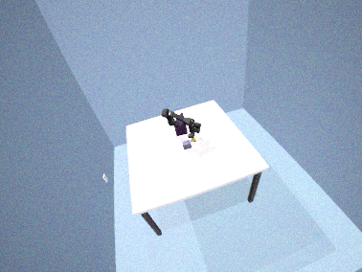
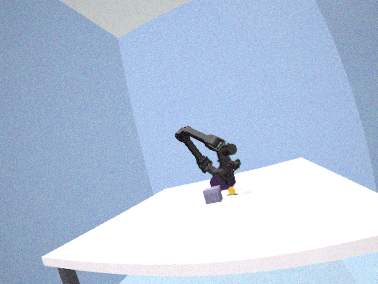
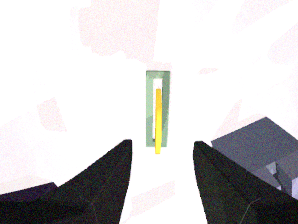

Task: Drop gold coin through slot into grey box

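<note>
The gold coin lies 40 mm below my gripper tip.
</note>
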